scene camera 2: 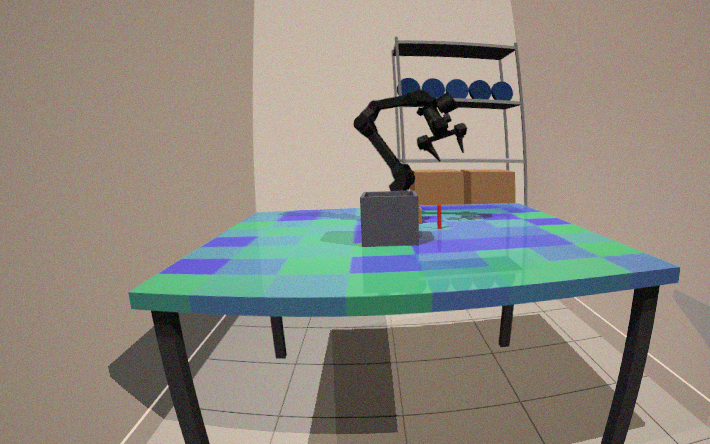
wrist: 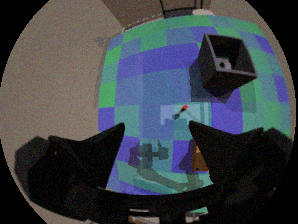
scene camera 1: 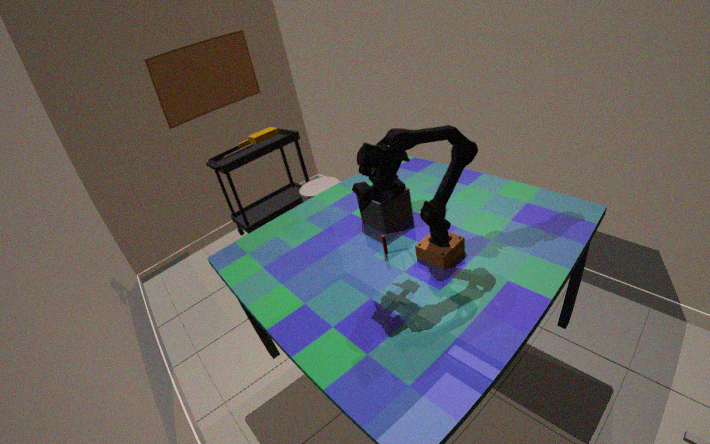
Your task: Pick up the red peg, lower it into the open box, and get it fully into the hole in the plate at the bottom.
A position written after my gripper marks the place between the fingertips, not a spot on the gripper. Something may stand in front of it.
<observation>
In view: my gripper (scene camera 1: 371, 208) and a dark grey box (scene camera 2: 388, 218).
The dark grey box also shows in the wrist view (wrist: 213, 45) and in scene camera 1 (scene camera 1: 396, 212). My gripper also shows in scene camera 2 (scene camera 2: 451, 156) and in the wrist view (wrist: 157, 125).
</observation>
